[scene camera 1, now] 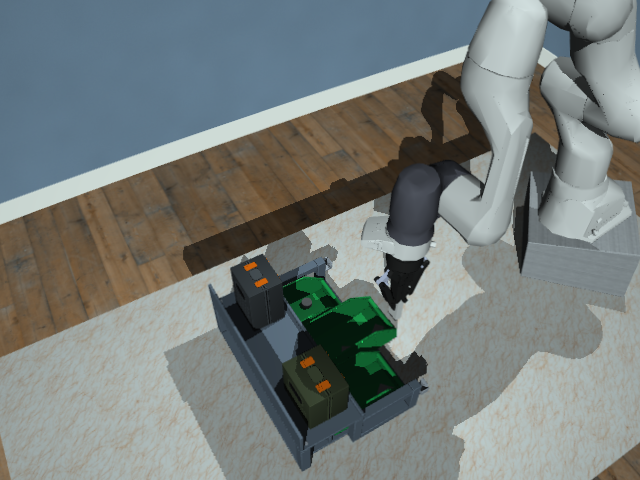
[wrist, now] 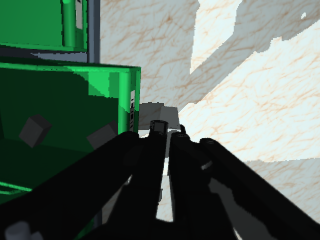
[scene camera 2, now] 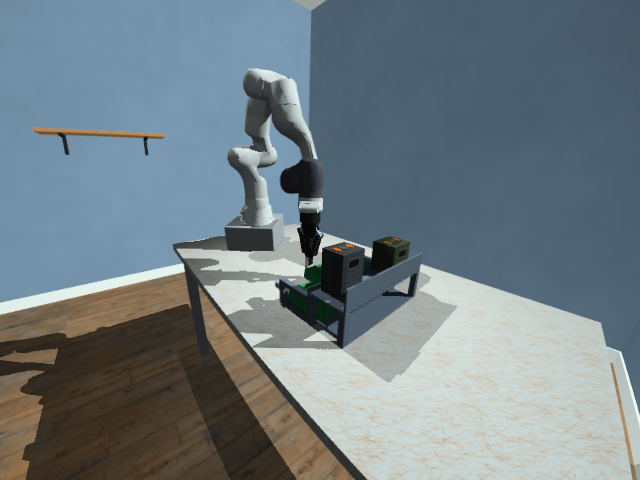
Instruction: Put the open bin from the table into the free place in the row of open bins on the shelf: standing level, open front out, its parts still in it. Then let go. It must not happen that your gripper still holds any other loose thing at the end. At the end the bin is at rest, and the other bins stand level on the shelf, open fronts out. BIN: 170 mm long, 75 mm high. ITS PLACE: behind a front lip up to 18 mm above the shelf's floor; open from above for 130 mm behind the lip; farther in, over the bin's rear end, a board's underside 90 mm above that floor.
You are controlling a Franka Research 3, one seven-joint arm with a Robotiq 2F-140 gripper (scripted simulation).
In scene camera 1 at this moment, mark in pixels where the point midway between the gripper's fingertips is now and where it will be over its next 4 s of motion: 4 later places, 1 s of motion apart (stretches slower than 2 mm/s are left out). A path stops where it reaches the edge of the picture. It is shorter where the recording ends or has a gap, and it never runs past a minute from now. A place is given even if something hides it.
The gripper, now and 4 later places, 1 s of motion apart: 394,315; 389,317; 386,318; 382,320; 375,324
